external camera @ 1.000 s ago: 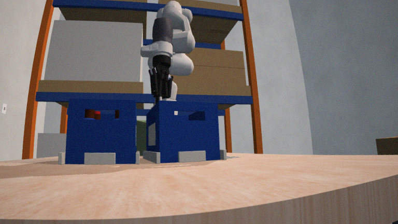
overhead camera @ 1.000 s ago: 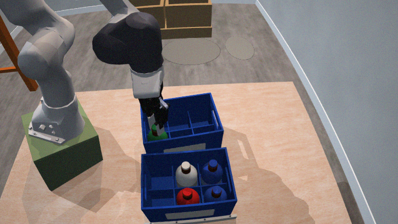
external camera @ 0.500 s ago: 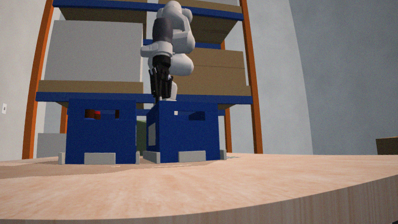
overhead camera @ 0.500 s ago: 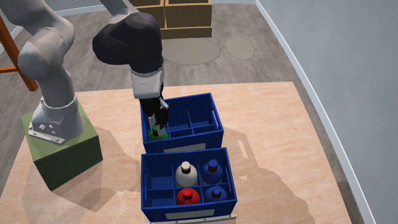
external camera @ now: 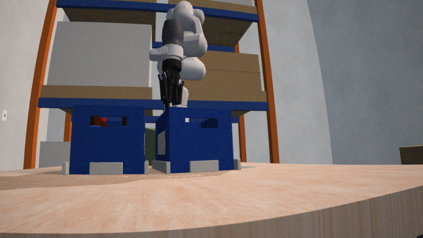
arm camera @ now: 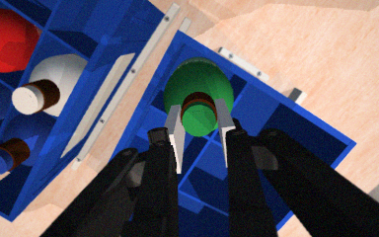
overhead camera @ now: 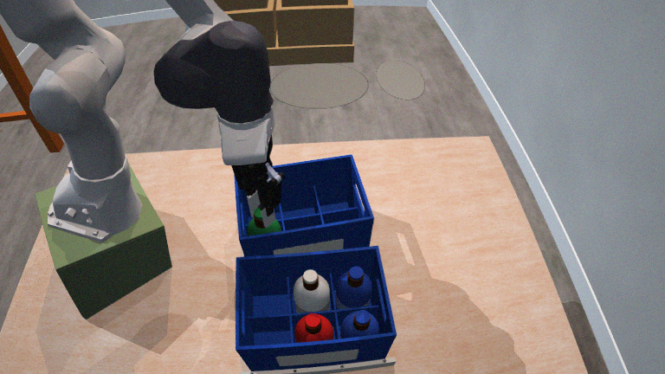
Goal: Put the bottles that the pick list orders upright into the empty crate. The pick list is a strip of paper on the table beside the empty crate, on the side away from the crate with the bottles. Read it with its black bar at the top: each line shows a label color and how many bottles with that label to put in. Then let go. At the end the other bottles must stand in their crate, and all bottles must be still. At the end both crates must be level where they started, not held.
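Now: hand 8 cm above the green-labelled bottle. The rest, counted from my hand: red bottle (9 cm ahead, 22 cm to the right, 11 cm below); blue bottle (18 cm ahead, 13 cm to the right, 11 cm below); white bottle (9 cm ahead, 13 cm to the right, 11 cm below).
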